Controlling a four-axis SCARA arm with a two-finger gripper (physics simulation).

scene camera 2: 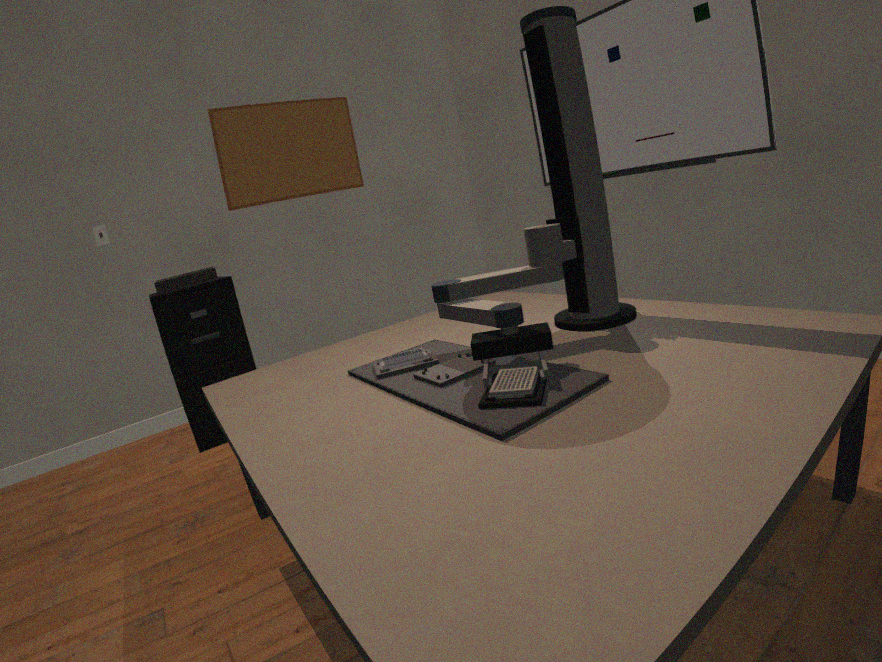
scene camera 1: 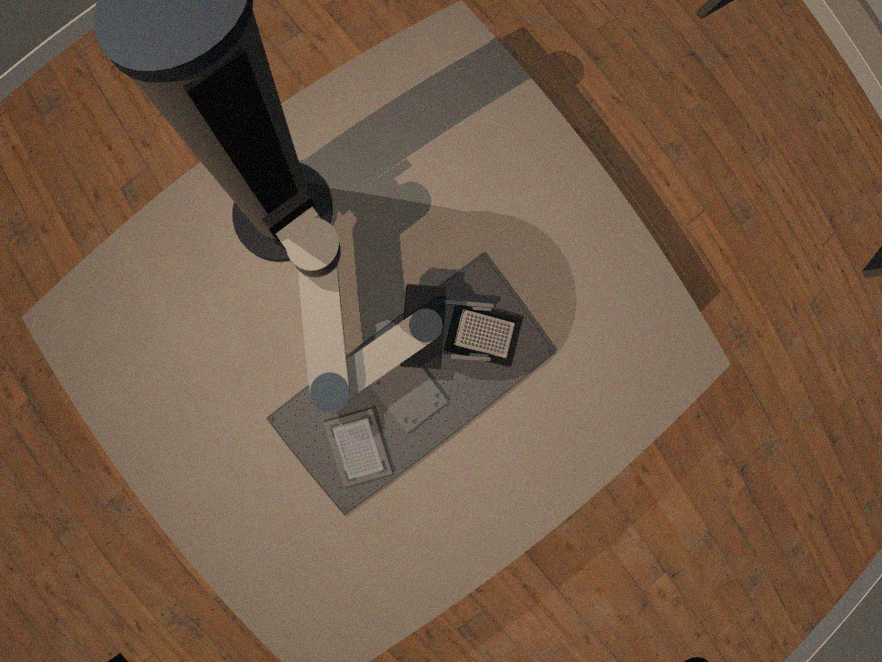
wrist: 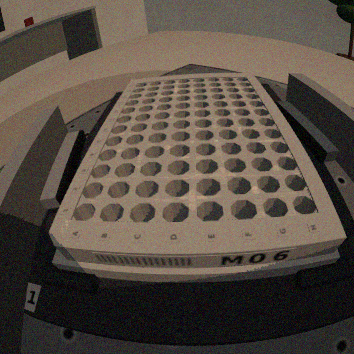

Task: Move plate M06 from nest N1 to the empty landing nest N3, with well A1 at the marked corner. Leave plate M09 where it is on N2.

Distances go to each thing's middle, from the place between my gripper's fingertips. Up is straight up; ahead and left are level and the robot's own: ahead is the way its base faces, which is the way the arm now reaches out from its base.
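Dark nest (scene camera 1: pixel 507 361): 2 cm below my hand, 1 cm to the right of it, 1 cm behind it.
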